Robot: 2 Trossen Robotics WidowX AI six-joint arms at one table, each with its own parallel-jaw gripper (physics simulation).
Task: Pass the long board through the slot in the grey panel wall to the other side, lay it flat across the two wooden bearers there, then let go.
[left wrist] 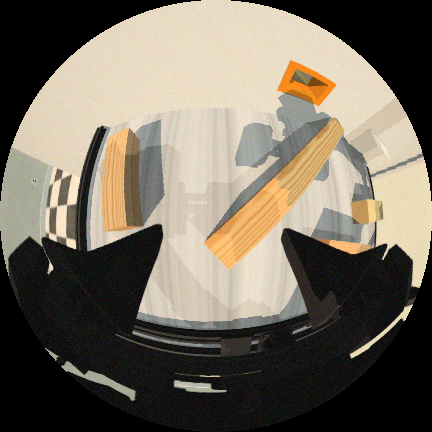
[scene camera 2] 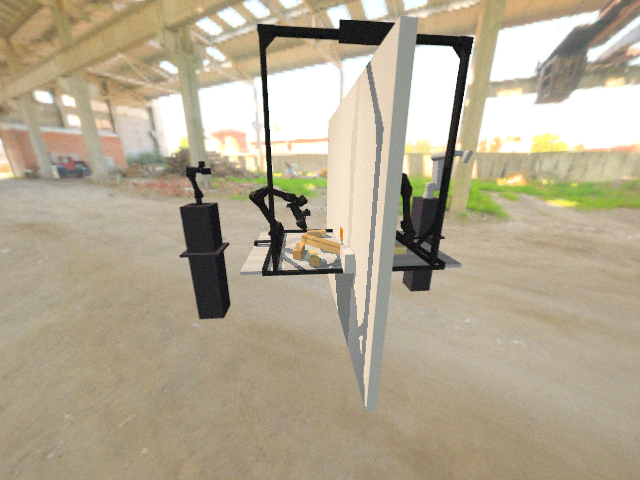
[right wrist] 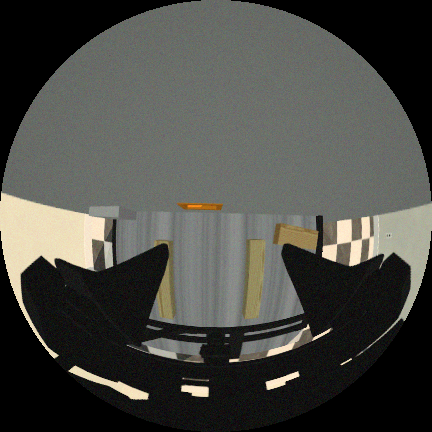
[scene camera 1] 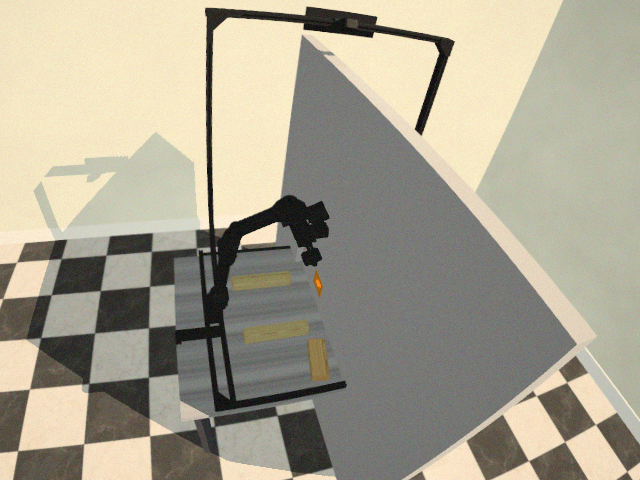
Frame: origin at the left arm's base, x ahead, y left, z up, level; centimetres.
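Seen in the pictures: left gripper, between the fingertips: (left wrist: 224, 232) (scene camera 2: 306, 229); right gripper, between the fingertips: (right wrist: 227, 250); left arm's base, origin of its link: (left wrist: 274, 341); right arm's base, origin of its link: (scene camera 2: 408, 241) (right wrist: 215, 336) (scene camera 1: 213, 316).
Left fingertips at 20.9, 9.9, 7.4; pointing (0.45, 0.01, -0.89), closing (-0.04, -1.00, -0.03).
Offsets run from my left fingertips to a thing's top centre, as dx, dy, dz. "*": to the spot under its first point.
The long board @[+9.1, -12.3, -3.4] (scene camera 2: 323, 242) (left wrist: 280, 192) lies on the left arm's side of the grey panel wall (scene camera 1: 413, 258) (scene camera 2: 354, 129) (left wrist: 215, 60) (right wrist: 215, 100). It runs slantwise toward the wall, its far end below the orange-framed slot @[* +27.1, -17.7, +1.4] (scene camera 1: 316, 276) (left wrist: 285, 78) (right wrist: 218, 206); I cannot tell whether that end touches the table. My left gripper (scene camera 2: 303, 227) (left wrist: 224, 232) is open and empty above the board's near end. My right gripper (scene camera 1: 311, 264) (right wrist: 227, 250) is open and empty on the other side, above the two wooden bearers @[+48.6, -25.6, -4.9] (scene camera 1: 261, 280) @[+47.6, +0.7, -4.9] (scene camera 1: 275, 331) (right wrist: 166, 280) (right wrist: 254, 279).
A wooden block @[+34.7, +15.4, -5.5] (scene camera 1: 318, 360) (right wrist: 296, 236) lies near the wall on the bearer side. On the board's side, a block @[+7.6, +14.9, -4.9] (left wrist: 115, 180) lies at the left of the left wrist view, and two more @[+2.6, -35.8, -4.3] (left wrist: 365, 211) @[-5.5, -22.7, -4.3] (left wrist: 350, 246) at its right. A black frame (scene camera 1: 209, 129) (scene camera 2: 267, 113) rises around the table.
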